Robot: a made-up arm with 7 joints. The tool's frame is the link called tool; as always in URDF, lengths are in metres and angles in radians.
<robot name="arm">
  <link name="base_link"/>
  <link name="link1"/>
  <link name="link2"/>
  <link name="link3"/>
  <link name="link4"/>
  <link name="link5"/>
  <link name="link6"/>
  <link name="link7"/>
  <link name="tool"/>
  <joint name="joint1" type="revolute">
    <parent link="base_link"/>
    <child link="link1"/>
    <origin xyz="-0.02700 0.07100 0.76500" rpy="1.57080 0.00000 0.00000"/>
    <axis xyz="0 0 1"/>
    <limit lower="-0.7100" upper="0.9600" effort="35" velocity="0.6"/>
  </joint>
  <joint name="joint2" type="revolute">
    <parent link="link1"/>
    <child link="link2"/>
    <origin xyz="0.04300 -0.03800 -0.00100" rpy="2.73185 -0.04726 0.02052"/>
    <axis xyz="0 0 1"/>
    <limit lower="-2.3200" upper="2.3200" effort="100" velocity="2.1"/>
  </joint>
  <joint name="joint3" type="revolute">
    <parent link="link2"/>
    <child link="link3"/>
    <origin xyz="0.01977 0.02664 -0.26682" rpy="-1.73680 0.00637 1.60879"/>
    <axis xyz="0 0 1"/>
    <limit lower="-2.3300" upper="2.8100" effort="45" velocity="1.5"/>
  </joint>
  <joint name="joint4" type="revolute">
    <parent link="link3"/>
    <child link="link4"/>
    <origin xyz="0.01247 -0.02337 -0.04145" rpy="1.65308 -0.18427 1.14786"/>
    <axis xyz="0 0 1"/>
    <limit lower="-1.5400" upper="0.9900" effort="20" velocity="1.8"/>
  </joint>
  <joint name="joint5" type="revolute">
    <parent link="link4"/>
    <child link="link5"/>
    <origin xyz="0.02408 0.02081 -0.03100" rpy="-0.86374 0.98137 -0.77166"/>
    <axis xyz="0 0 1"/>
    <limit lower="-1.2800" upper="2.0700" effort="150" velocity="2.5"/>
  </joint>
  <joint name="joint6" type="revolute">
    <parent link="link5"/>
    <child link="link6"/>
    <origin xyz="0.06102 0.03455 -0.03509" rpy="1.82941 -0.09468 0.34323"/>
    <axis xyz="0 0 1"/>
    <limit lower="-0.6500" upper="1.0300" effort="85" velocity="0.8"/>
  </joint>
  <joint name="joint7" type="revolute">
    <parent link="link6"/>
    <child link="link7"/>
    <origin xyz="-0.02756 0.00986 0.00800" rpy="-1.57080 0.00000 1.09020"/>
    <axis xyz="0 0 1"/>
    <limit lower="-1.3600" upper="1.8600" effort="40" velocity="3"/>
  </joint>
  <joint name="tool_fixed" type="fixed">
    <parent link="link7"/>
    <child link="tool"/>
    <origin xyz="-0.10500 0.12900 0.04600" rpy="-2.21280 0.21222 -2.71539"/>
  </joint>
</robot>
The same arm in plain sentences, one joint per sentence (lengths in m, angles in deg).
The arm has seven revolute joints in a row. What follows holds with every joint at zero, and every direction is one of the base frame's.
Joint 1 sits 0.027 m along -x and 0.071 m along +y and 0.765 m along +z from the base frame's origin and rotates about -y, from -40.68 to 55 deg.
Joint 2 sits 0.043 m along +x and 0.001 m along +y and 0.038 m along -z from joint 1 and rotates about the direction (0.0515, 0.916199, -0.3974), from -132.93 to 132.93 deg.
Joint 3 sits 0.006 m along +x and 0.256 m along -y and 0.082 m along +z from joint 2 and rotates about the direction (-0.992704, -0.0895, 0.0808), from -133.5 to 161 deg.
Joint 4 sits 0.038 m along +x and 0.02 m along +y and 0.024 m along -z from joint 3 and rotates about -z, from -88.24 to 56.72 deg.
Joint 5 sits 0.023 m along -x and 0.022 m along -y and 0.031 m along +z from joint 4 and rotates about the direction (-0.2546, -0.897099, -0.361099), from -73.34 to 118.6 deg.
Joint 6 sits 0.001 m along -x and 0.008 m along +y and 0.078 m along +z from joint 5 and rotates about +x, from -37.24 to 59.01 deg.
Joint 7 sits 0.008 m along +x and 0.004 m along +y and 0.029 m along -z from joint 6 and rotates about -z, from -77.92 to 106.57 deg.
The tool frame, which is the frame that the pose is given for, sits 0.129 m along -x and 0.105 m along +y and 0.046 m along -z from joint 7; its axes are the base frame's turned by roll 53.22, pitch -12.16 and yaw 65.58 deg (as in URDF: about the fixed x, then y, then z).

